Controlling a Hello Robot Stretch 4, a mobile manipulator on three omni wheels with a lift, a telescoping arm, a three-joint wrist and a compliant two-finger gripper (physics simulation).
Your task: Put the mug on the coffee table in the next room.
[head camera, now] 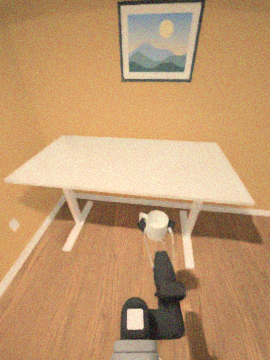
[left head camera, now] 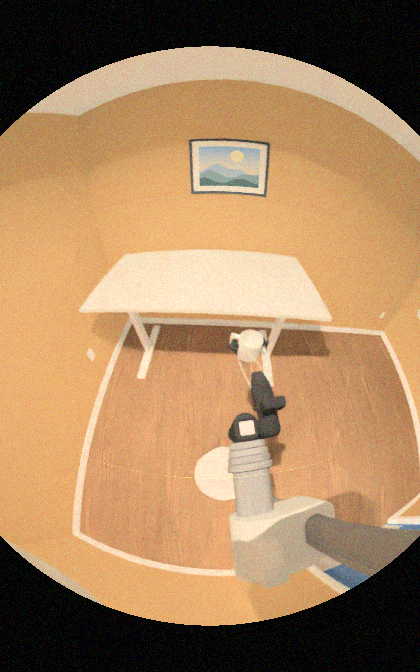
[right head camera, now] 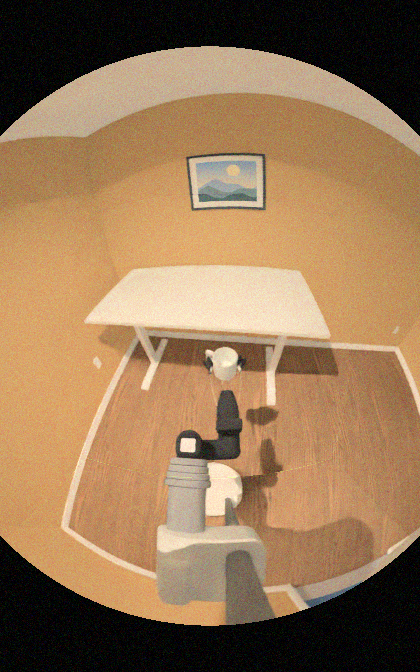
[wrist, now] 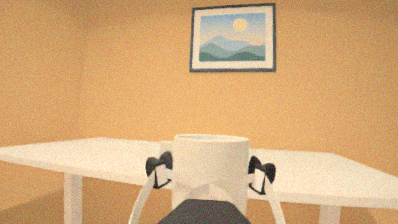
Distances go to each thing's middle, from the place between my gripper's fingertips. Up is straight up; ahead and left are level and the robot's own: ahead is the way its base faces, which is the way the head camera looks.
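White mug (right head camera: 224,359) 1 cm to the left of my hand, 2 cm behind it. Framed mountain picture (left head camera: 217,165) 105 cm ahead of my hand, 9 cm to the right of it, 59 cm above it. Of the things named here, going by their middles, the white mug is the nearest to my hand.
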